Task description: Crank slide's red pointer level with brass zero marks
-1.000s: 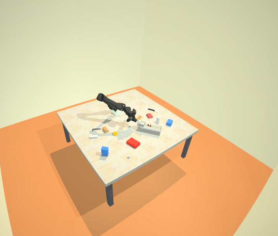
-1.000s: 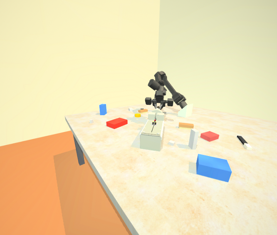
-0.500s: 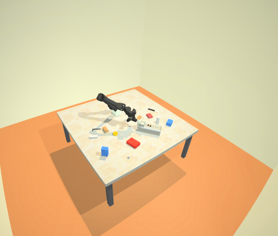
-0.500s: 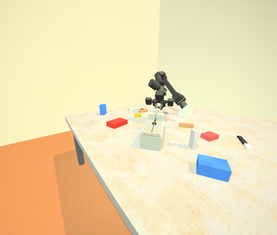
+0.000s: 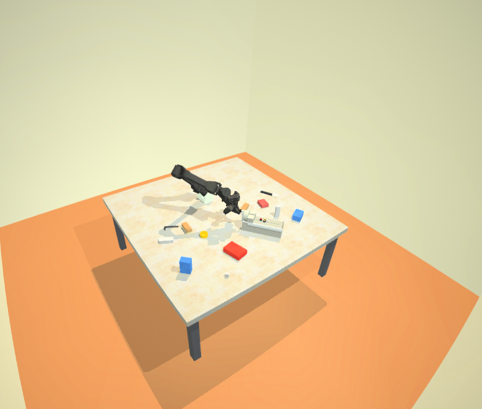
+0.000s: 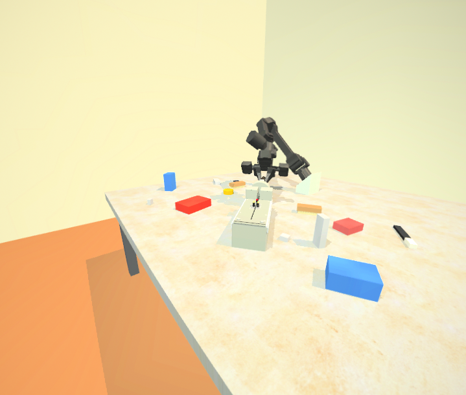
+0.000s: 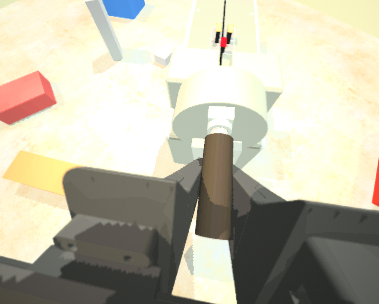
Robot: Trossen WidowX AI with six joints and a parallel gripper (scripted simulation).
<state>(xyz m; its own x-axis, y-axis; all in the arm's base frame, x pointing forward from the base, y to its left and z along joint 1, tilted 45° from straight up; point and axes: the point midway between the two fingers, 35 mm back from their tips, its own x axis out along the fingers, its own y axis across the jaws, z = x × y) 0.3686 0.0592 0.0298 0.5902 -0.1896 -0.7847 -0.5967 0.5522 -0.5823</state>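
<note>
The crank is 1 cm above my gripper tip. Round my gripper tip: brown crank handle: 2 cm above, 1 cm to the right, 1 cm behind; then red pointer: 11 cm ahead, 9 cm to the left, 1 cm below; then yellow disc: 26 cm to the right, 9 cm below, 3 cm behind.
</note>
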